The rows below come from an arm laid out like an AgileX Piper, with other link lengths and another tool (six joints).
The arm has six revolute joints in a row. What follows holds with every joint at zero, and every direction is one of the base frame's.
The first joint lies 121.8 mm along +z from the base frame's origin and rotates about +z.
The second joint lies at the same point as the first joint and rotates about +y.
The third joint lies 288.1 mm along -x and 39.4 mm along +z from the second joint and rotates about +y.
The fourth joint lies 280.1 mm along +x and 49.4 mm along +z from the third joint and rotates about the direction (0.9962, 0, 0.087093).
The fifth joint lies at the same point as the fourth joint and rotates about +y.
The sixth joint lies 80.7 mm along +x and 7.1 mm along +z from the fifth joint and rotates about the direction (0.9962, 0, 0.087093).
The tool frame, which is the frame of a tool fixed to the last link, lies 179.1 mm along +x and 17 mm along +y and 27.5 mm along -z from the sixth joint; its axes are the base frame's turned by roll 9.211, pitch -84.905 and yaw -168.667 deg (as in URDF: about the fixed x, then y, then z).
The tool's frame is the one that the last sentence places.
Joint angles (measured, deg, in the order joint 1, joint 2, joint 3, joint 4, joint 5, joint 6), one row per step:
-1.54 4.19 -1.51 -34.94 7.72 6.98
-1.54 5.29 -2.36 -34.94 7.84 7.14
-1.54 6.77 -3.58 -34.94 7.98 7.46
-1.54 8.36 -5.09 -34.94 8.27 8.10
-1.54 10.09 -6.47 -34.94 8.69 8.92
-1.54 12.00 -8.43 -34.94 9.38 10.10
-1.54 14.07 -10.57 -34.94 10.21 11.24
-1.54 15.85 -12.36 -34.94 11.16 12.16
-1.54 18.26 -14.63 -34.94 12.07 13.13
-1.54 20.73 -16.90 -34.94 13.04 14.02
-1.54 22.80 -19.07 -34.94 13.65 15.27
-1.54 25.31 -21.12 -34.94 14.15 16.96
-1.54 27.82 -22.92 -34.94 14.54 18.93
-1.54 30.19 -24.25 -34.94 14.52 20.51
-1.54 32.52 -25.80 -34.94 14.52 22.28
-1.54 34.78 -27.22 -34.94 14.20 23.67
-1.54 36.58 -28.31 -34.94 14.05 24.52
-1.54 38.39 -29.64 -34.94 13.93 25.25
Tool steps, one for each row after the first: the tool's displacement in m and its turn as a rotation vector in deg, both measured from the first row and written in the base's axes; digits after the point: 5 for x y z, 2 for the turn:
0.00095 -0.00020 0.00267 0.17 0.33 -0.08
0.00245 -0.00033 0.00701 0.50 0.67 -0.19
0.00421 -0.00059 0.01295 1.15 0.92 -0.40
0.00606 -0.00102 0.01653 1.99 1.52 -0.72
0.00839 -0.00184 0.02363 3.18 1.90 -1.23
0.01111 -0.00305 0.03109 4.34 2.36 -1.83
0.01332 -0.00470 0.03612 5.28 3.00 -2.49
0.01705 -0.00625 0.04270 6.27 3.74 -3.16
0.02115 -0.00800 0.04859 7.17 4.59 -3.87
0.02558 -0.00859 0.05653 8.42 4.79 -4.39
0.03119 -0.00860 0.06145 10.09 5.41 -4.96
0.03714 -0.00813 0.06423 12.02 6.14 -5.54
0.04323 -0.00699 0.06455 13.55 6.93 -5.86
0.04981 -0.00577 0.06679 15.27 7.46 -6.22
0.05688 -0.00410 0.06899 16.61 7.85 -6.33
0.06238 -0.00322 0.06978 17.42 8.33 -6.46
0.06840 -0.00252 0.07240 18.13 8.61 -6.57

